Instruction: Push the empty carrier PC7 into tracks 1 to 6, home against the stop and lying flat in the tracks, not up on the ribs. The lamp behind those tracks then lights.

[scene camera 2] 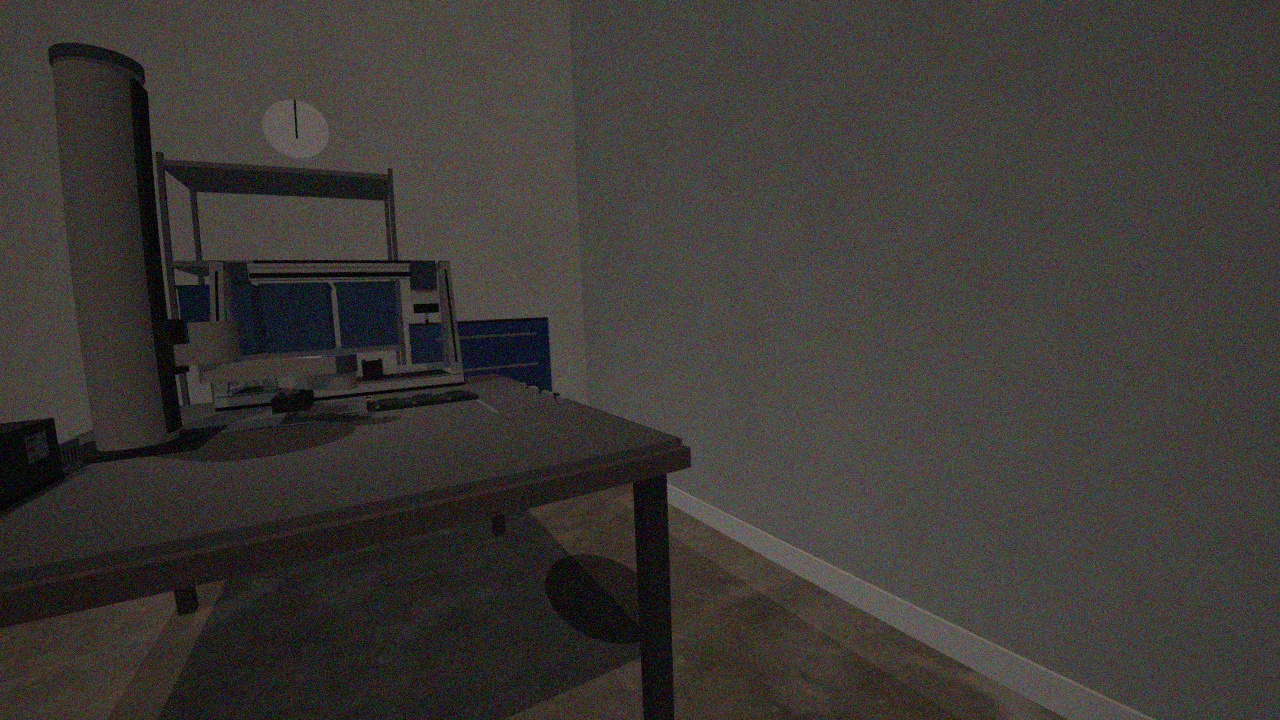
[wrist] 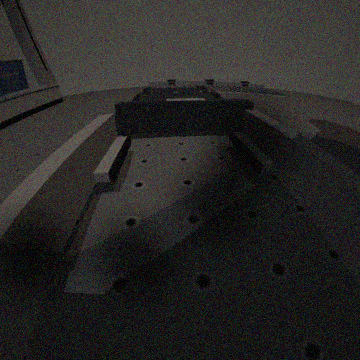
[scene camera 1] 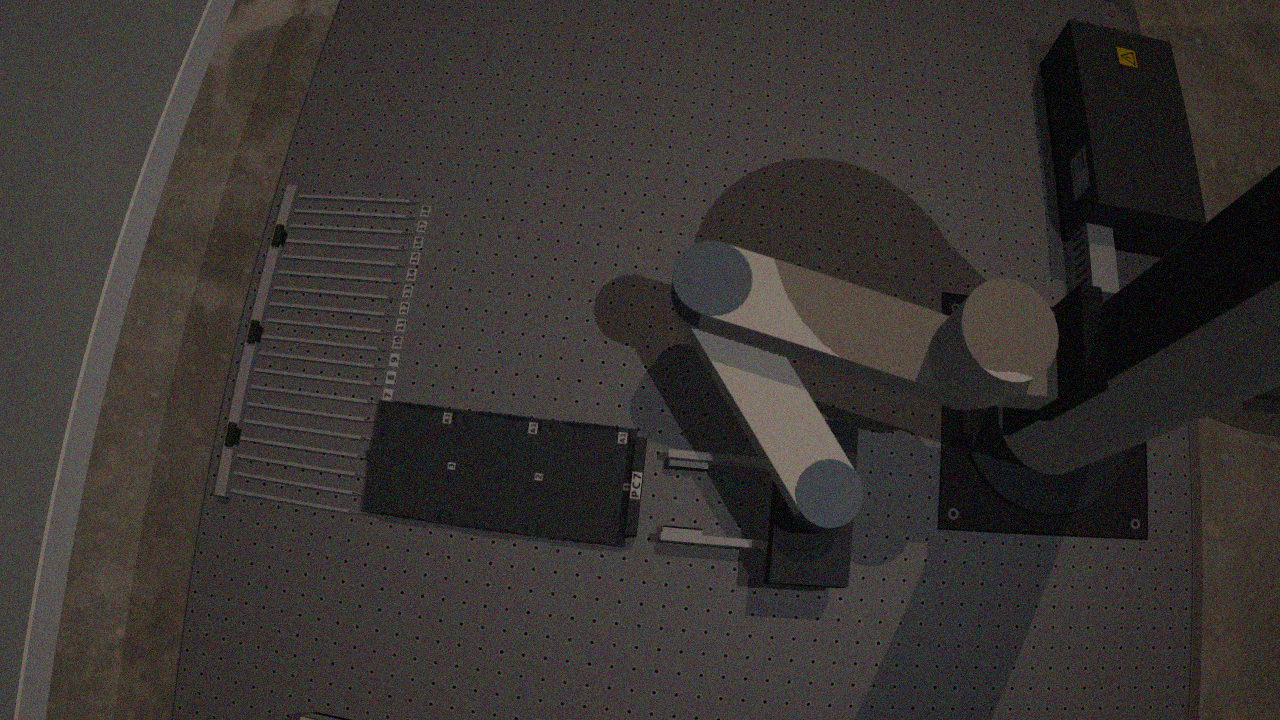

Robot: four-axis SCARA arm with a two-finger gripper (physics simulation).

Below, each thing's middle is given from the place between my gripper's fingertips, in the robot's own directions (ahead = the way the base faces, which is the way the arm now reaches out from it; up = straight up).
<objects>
My hand is 190 mm short of the black carrier PC7 (scene camera 2: 451, 396) and 10 mm to the left of it.
</objects>
